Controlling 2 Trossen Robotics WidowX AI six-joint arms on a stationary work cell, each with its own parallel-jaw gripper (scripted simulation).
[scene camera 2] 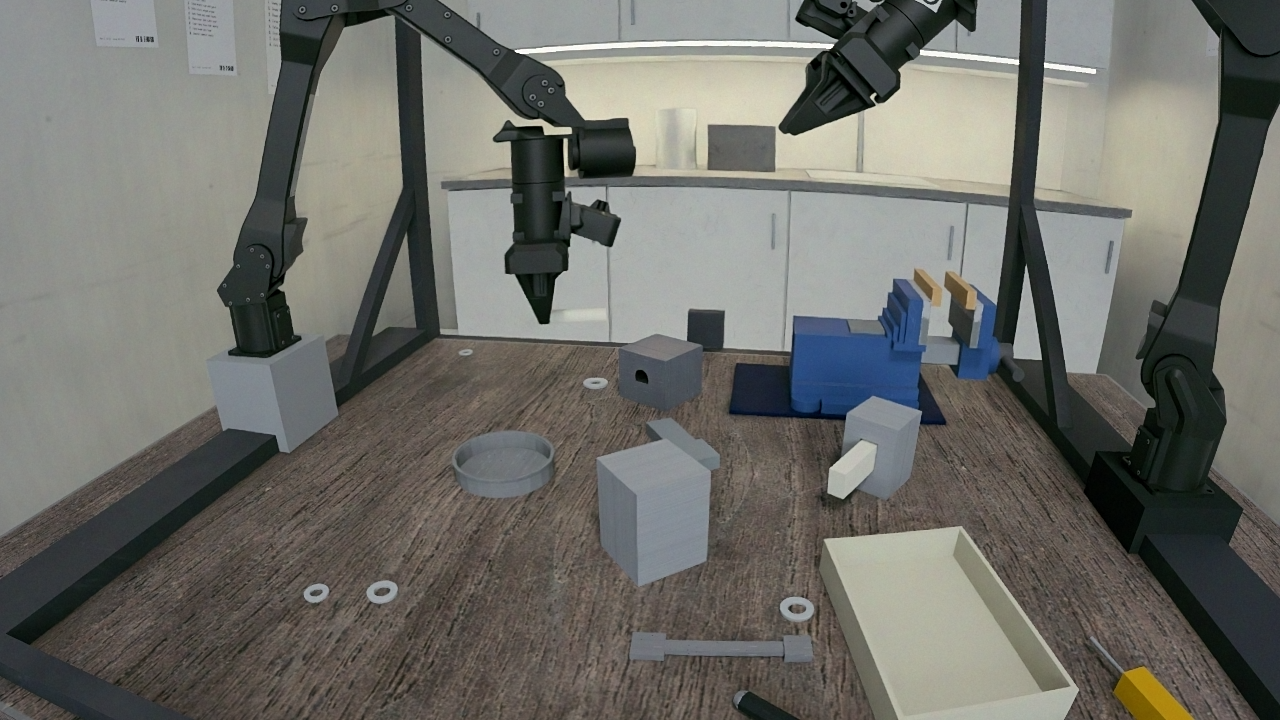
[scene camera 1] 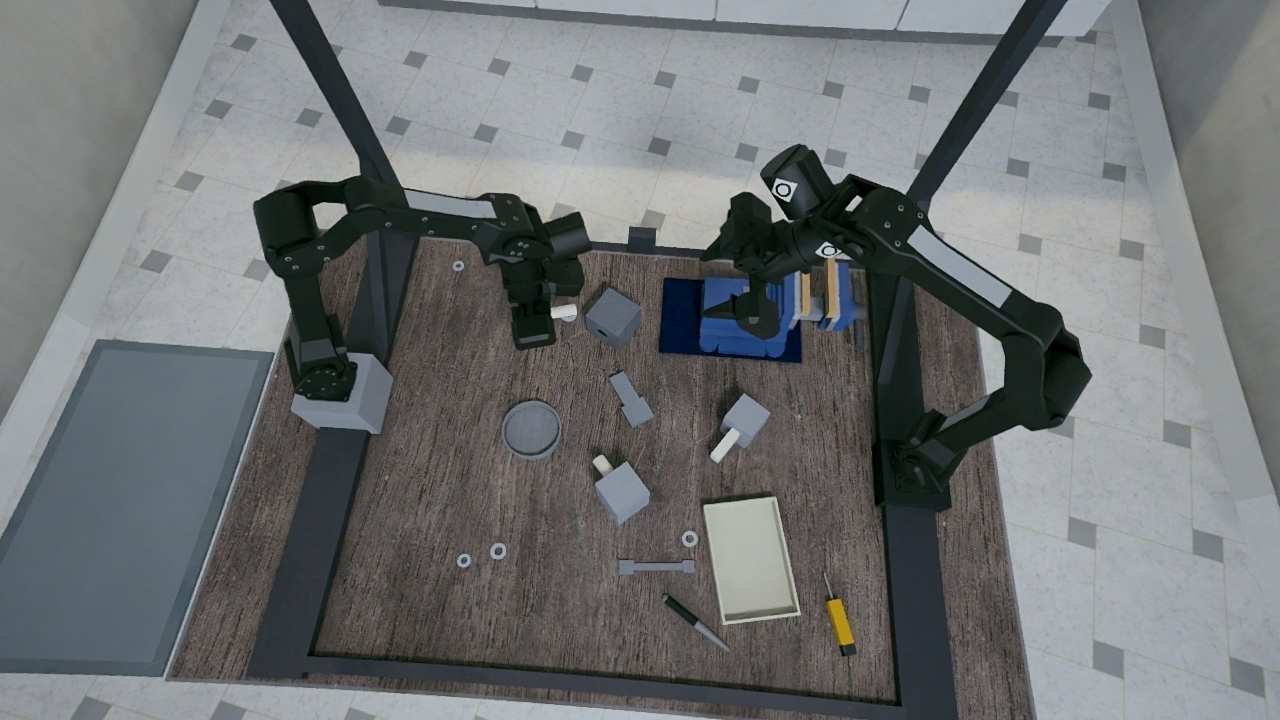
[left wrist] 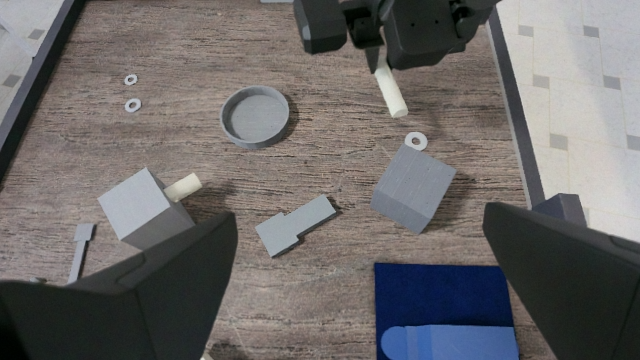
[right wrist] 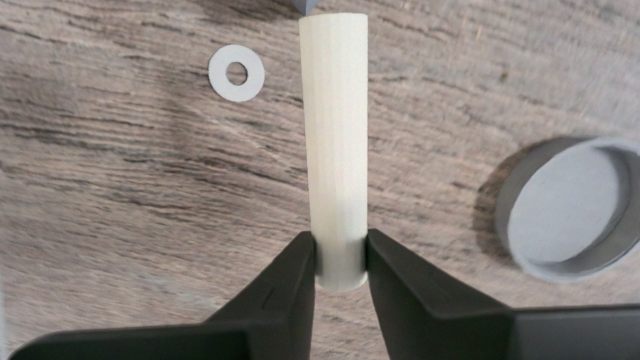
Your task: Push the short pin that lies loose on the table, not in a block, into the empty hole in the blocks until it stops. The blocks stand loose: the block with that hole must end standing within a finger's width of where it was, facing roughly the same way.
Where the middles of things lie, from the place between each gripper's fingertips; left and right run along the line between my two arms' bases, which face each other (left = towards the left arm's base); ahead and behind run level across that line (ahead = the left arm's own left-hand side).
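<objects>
Short cream pin [scene camera 2: 594, 314]: my right hand is 30 mm above it, 30 mm to the right of it and 10 mm beyond it. Distances from my right hand: round dish [scene camera 2: 490, 458], 120 mm below, 170 mm ahead, 20 mm to the left; washer [right wrist: 221, 58], 130 mm below, 60 mm behind, 40 mm to the left; cream tray [scene camera 2: 947, 631], 120 mm below, 320 mm ahead, 390 mm to the left.
Distances from my left hand: short cream pin, 230 mm below, 30 mm behind, 250 mm to the right; round dish, 320 mm below, 140 mm ahead, 260 mm to the right; washer, 330 mm below, 80 mm behind, 250 mm to the right; cream tray, 320 mm below, 300 mm ahead, 110 mm to the left.
</objects>
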